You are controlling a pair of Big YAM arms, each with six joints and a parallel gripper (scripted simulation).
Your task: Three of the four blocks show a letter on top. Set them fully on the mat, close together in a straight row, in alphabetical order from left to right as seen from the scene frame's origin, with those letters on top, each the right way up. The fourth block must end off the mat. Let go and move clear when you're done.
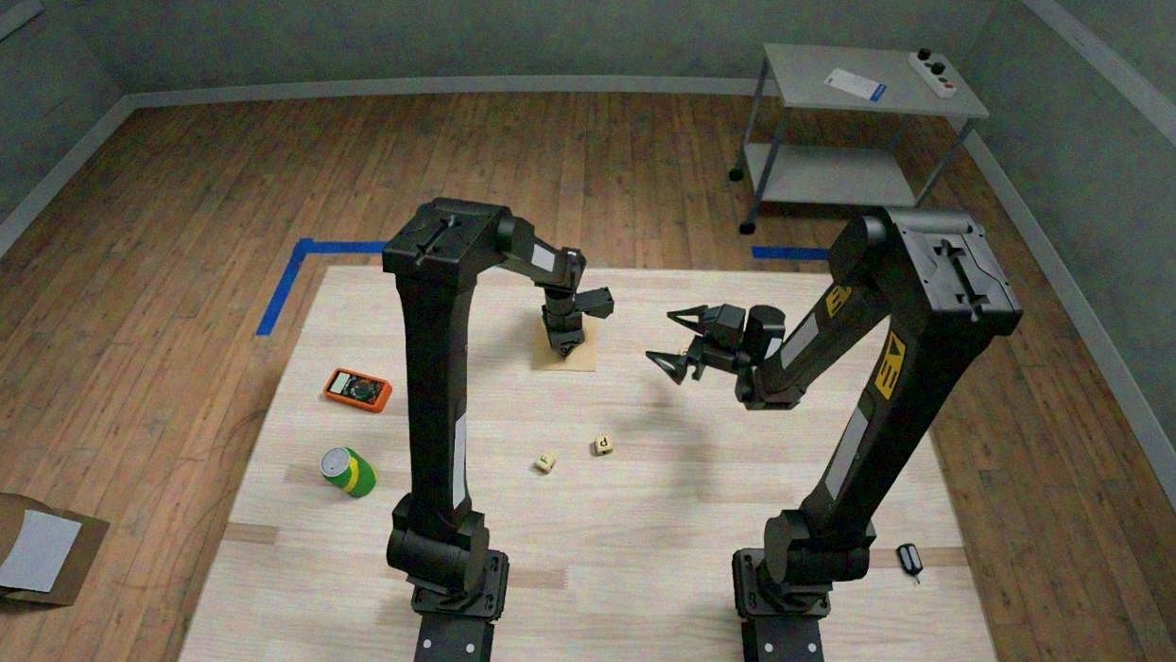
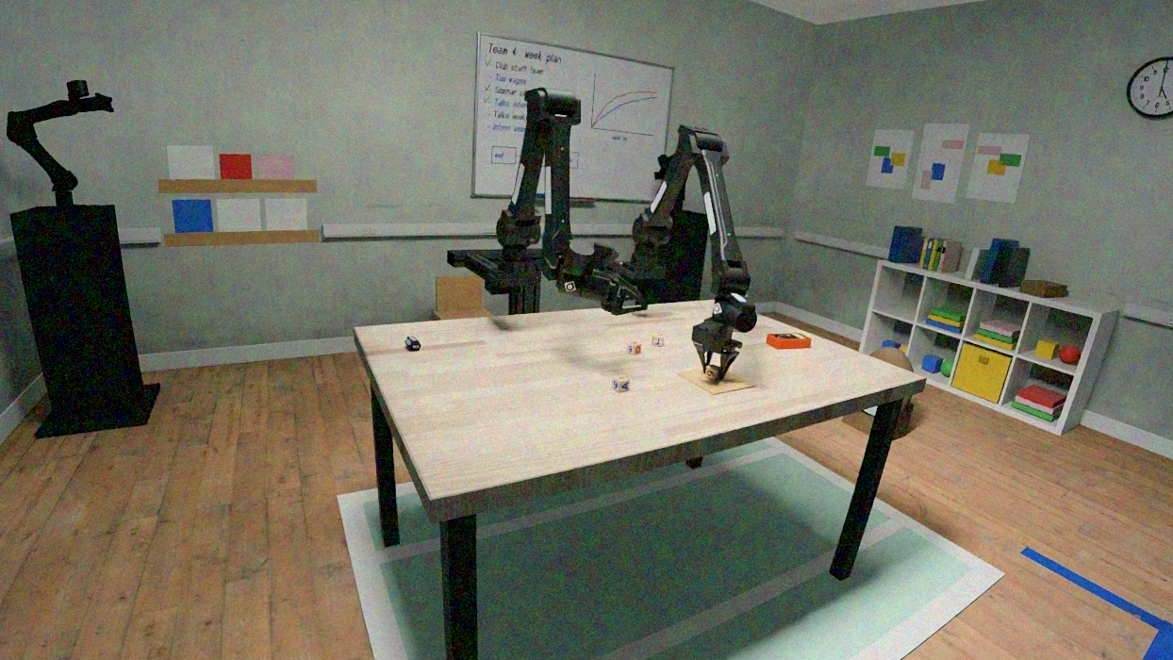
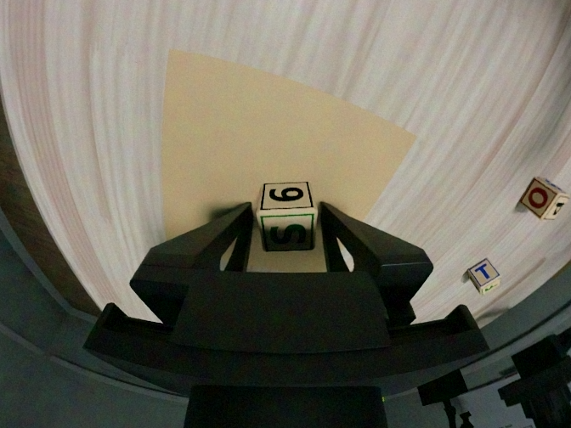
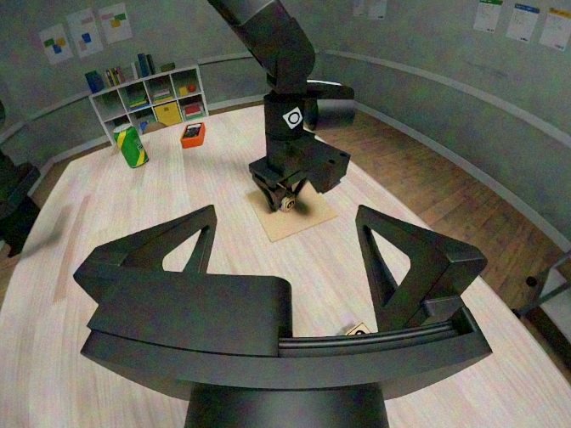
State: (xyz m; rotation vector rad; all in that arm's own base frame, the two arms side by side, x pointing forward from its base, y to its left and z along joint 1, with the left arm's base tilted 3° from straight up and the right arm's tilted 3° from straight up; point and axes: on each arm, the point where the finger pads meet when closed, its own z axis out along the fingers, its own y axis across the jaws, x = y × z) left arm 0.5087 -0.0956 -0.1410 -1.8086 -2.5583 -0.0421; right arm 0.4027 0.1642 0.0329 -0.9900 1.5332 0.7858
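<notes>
Now: left hand 1 cm short of the tan mat and 1 cm above it. The rest, counted from my left hand: F block (27 cm behind, 2 cm to the left); P block (23 cm behind, 9 cm to the right); S block (right at my left hand).
</notes>
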